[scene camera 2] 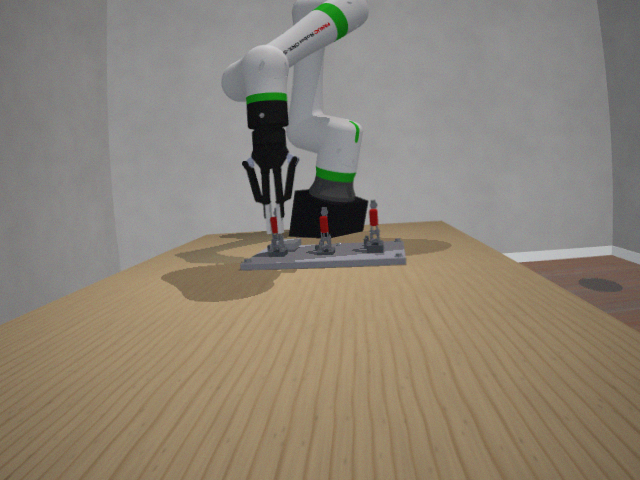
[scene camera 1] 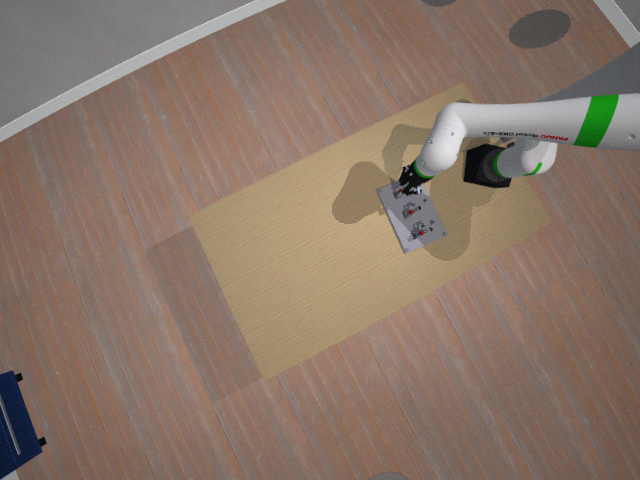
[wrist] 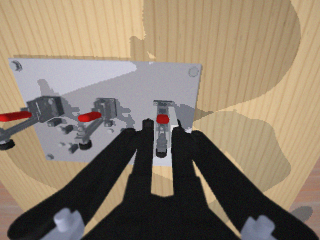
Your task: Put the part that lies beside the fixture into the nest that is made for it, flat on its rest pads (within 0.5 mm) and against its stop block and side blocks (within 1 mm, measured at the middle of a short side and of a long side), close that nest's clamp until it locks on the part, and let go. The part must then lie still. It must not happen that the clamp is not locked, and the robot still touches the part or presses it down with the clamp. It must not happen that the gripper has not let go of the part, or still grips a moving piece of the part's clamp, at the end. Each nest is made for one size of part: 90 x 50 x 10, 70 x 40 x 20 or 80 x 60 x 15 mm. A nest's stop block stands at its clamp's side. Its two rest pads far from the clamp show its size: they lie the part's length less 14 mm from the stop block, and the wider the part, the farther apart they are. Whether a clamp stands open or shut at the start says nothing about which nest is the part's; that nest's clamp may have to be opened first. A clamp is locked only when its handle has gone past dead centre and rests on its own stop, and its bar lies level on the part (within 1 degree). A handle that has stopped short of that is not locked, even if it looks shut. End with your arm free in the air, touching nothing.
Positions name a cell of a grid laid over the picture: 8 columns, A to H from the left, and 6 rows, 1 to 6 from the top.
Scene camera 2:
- gripper: D3
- grey fixture plate: E4
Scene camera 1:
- grey fixture plate: F3
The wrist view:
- gripper: E3
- grey fixture plate: D3
